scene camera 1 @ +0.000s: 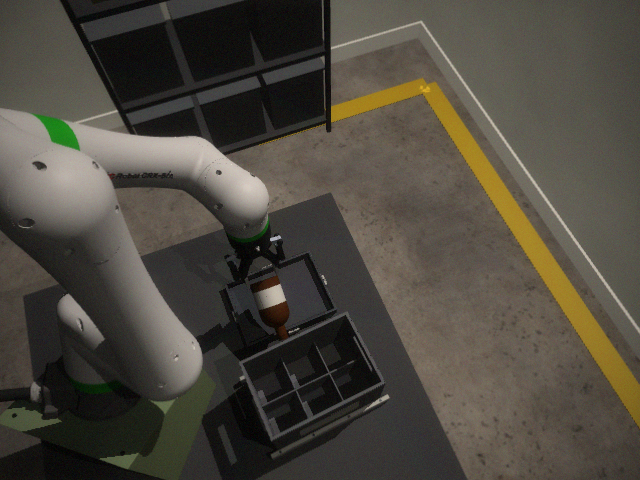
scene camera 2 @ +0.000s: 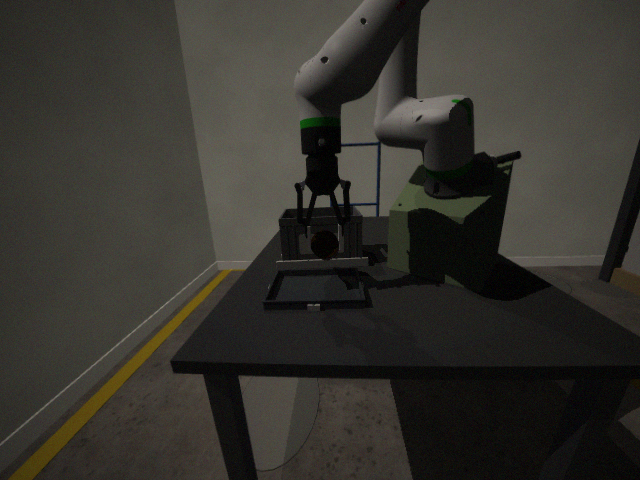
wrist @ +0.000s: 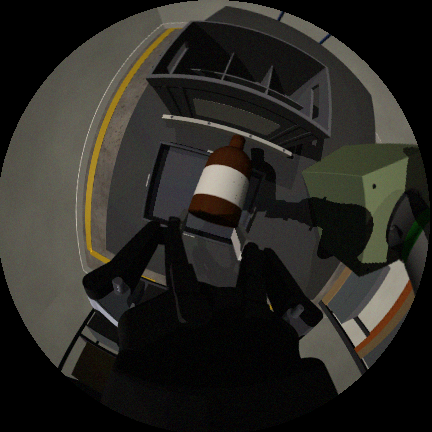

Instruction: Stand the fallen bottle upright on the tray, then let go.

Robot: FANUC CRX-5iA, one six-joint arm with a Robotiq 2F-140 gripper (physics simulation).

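Seen in the pictures: gripper, fingertip midpoint: [scene camera 1: 262,278] [scene camera 2: 324,249] [wrist: 210,223]; arm's base at its link origin: [scene camera 1: 105,390] [scene camera 2: 450,184] [wrist: 405,219].
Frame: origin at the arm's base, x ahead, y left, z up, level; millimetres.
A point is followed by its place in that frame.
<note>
A brown bottle [scene camera 1: 270,298] {x 348, y 188, z -115 mm} [scene camera 2: 324,244] {x 336, y 246, z -128 mm} [wrist: 221,185] {x 352, y 198, z -111 mm} with a white label is held lying about level, apart from the tray and above it. Its neck points toward the divided crate; its round base faces scene camera 2. My gripper [scene camera 1: 261,275] {x 333, y 256, z -138 mm} [scene camera 2: 324,232] [wrist: 210,223] {x 333, y 256, z -138 mm} points down and is shut on the bottle near its base end, one finger on each side. The shallow dark tray [scene camera 1: 323,289] {x 487, y 251, z -263 mm} [scene camera 2: 289,305] {x 403, y 351, z -256 mm} [wrist: 151,185] {x 479, y 283, z -255 mm} lies flat on the table below. The bottle hides part of the tray in scene camera 1 and the wrist view.
A grey divided crate [scene camera 1: 330,410] {x 445, y -99, z -93 mm} [scene camera 2: 289,240] {x 494, y 107, z -168 mm} [wrist: 220,86] {x 422, y 87, z -100 mm} stands beside the tray, on the neck side of the bottle. The green robot base [scene camera 1: 191,428] {x 122, y -62, z -208 mm} [scene camera 2: 423,237] {x 76, y 95, z -144 mm} [wrist: 335,172] {x 174, y 41, z -141 mm} stands on the dark table [scene camera 1: 320,219] {x 516, y 475, z -268 mm} [scene camera 2: 413,335] {x 115, y 388, z -268 mm}. A shelf rack [scene camera 1: 328,67] stands beyond the table.
</note>
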